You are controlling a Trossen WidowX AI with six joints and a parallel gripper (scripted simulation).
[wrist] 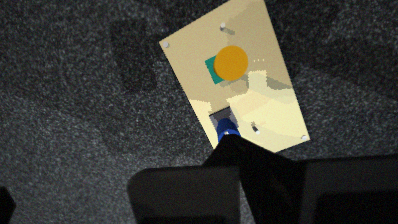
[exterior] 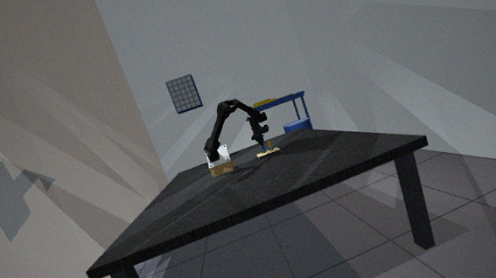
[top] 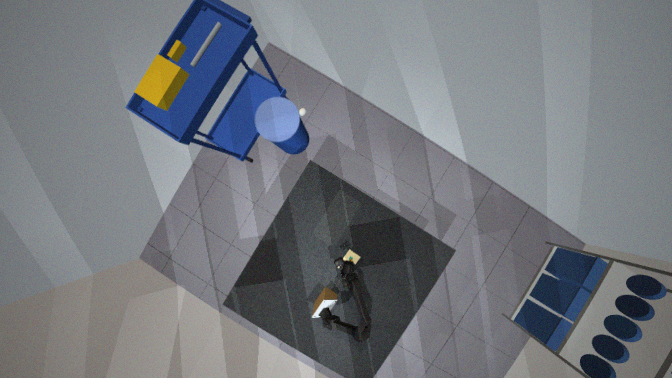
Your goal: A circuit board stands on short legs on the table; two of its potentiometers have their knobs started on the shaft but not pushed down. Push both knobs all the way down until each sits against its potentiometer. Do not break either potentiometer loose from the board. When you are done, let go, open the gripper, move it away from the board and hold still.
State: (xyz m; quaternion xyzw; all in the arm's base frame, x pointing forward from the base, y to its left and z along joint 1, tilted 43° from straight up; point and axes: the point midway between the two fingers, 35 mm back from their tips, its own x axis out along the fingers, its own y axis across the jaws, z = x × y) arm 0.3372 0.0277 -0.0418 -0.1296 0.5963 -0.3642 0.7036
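The blue knob lies 10 mm below my gripper tip. Also, from my gripper tip: orange knob (50 mm ahead, 20 mm to the right).
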